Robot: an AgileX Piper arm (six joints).
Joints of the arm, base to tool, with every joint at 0 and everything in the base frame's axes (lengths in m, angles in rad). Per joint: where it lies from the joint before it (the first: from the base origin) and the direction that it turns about. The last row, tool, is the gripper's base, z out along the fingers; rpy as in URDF.
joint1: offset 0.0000 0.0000 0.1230 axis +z
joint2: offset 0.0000 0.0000 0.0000 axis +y
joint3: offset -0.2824 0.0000 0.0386 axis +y
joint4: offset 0.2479 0.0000 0.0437 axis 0.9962 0 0.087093
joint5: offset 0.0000 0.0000 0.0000 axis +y
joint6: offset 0.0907 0.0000 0.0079 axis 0.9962 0 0.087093
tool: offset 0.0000 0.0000 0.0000 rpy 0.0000 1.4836 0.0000
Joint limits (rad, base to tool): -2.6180..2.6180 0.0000..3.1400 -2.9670..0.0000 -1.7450..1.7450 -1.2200..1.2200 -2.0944..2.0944
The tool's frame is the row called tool.
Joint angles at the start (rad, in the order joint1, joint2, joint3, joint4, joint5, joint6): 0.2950, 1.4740, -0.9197, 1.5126, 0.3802, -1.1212
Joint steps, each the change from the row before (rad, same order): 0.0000, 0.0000, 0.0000, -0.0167, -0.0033, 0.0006; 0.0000, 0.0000, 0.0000, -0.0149, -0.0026, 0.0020; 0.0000, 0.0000, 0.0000, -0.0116, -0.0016, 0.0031; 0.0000, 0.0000, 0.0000, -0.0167, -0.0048, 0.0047; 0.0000, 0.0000, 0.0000, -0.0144, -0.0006, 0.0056; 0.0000, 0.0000, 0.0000, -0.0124, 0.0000, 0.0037; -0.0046, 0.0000, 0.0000, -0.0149, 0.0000, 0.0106
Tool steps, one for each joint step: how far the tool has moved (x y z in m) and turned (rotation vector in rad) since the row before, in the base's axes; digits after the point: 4 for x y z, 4 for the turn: 0.0000, -0.0003, -0.0005, -0.0152, -0.0046, 0.0043; -0.0001, -0.0003, -0.0005, -0.0124, -0.0032, 0.0035; -0.0001, -0.0002, -0.0004, -0.0085, -0.0016, 0.0024; 0.0001, -0.0005, -0.0005, -0.0130, -0.0027, 0.0011; -0.0002, -0.0002, -0.0004, -0.0088, -0.0007, 0.0034; -0.0002, -0.0001, -0.0004, -0.0081, -0.0011, 0.0039; 0.0004, -0.0015, -0.0004, -0.0056, 0.0022, -0.0029
